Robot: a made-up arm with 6 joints.
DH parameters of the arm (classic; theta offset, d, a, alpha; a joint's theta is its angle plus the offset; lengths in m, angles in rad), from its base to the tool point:
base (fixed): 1.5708 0.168 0 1.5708
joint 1: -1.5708 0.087 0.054 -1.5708
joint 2: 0 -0.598 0.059 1.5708
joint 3: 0 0.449 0.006 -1.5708
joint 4: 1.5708 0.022 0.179 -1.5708
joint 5: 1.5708 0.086 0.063 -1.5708
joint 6: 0 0.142 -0.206 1.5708
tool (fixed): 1.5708 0.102 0 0
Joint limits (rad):
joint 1: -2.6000..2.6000
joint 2: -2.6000..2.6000
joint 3: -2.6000..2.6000
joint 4: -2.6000..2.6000
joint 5: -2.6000..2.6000
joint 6: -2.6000..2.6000
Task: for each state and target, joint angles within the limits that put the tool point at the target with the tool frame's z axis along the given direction. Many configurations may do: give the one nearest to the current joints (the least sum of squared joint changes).
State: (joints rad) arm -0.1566 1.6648 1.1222 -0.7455 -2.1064 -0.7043
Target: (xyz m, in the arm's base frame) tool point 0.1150 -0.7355 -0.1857 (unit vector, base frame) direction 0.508 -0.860 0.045
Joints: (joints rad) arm -0.2094 1.0464 1.0169 -0.4601 -1.7456 -0.8514
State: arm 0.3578 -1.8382 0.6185 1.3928 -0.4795 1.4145
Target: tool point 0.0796 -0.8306 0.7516 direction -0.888 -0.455 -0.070
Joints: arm 0.0891 -1.1813 -0.0912 1.3562 -0.9987 1.7649
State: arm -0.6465 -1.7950 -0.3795 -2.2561 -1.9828 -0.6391
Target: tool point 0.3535 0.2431 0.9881 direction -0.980 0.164 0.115
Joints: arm -1.3579 -1.4159 -0.1242 -1.2905 -1.7790 -1.3275
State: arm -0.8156 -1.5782 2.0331 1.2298 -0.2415 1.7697
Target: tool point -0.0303 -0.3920 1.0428 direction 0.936 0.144 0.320
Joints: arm -0.3243 -2.1014 1.8397 1.4729 -0.2494 1.7208
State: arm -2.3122 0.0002 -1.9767 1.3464 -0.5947 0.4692
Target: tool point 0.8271 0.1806 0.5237 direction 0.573 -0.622 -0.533
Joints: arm -2.1885 -0.0785 -2.1811 1.4414 -1.2249 0.8589
